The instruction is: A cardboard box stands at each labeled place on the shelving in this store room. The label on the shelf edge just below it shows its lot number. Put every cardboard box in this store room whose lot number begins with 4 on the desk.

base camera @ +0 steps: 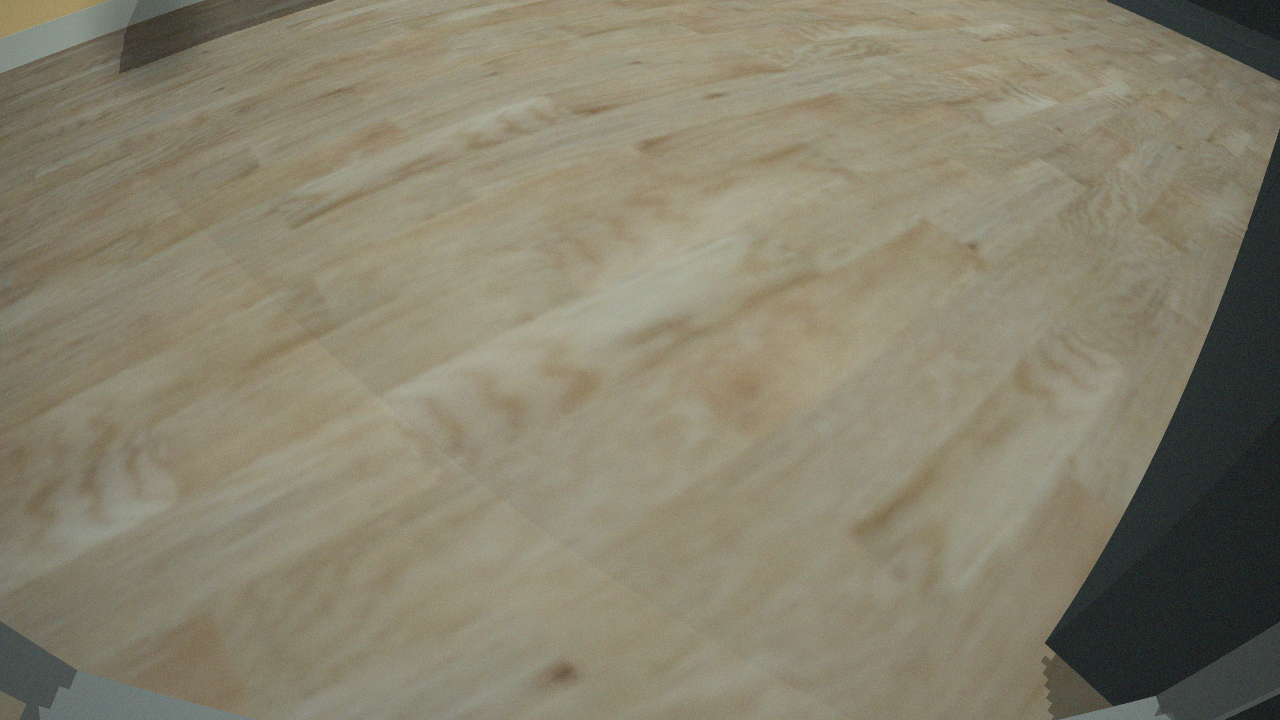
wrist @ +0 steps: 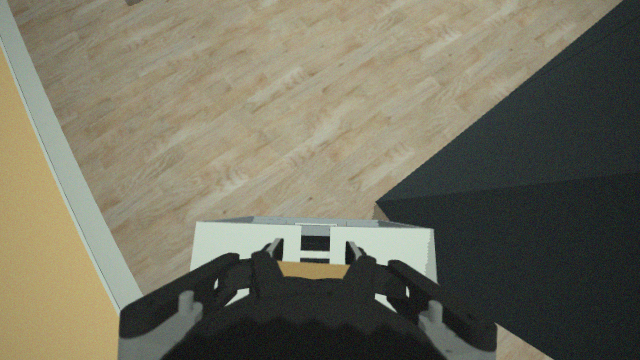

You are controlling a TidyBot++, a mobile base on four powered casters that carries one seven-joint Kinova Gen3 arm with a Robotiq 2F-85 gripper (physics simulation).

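Places are measured from the arm's base along level axes (x back, y up, z left), in metres.
Pixels of known places: gripper, between the fingertips: (wrist: 314, 250).
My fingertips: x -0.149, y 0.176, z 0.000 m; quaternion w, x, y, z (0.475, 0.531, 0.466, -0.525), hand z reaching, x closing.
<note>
Behind a point stands the place of what it marks.
My gripper (wrist: 314, 250) {z 0.000, x -0.149, y 0.176 m} shows at the bottom of the wrist view, above the white top of my base. It is shut on a cardboard box (wrist: 315, 270) {z -0.001, x -0.144, y 0.215 m}, of which a narrow tan strip shows between the fingers. The rest of that box is hidden by the gripper body. No lot number label can be read in either view. I cannot make out the desk or any boxes standing on shelving.
A large dark piece of furniture (wrist: 530, 150) {z -0.341, x -0.288, y 0.104 m} (base camera: 1208, 447) {z -0.312, x -0.265, y -0.259 m} stands close on the right, its near corner beside my base. A yellow wall (wrist: 45, 225) {z 0.946, x -0.092, y -0.234 m} (base camera: 44, 13) {z 1.657, x -1.638, y -0.283 m} with a pale baseboard (wrist: 55, 130) {z 1.256, x -0.504, y -0.370 m} (base camera: 53, 44) {z 1.653, x -1.624, y -0.372 m} runs along the left. Wooden floor (wrist: 250, 100) {z 0.344, x -0.698, y -0.396 m} (base camera: 581, 313) {z 0.032, x -0.502, y -0.397 m} lies between them.
</note>
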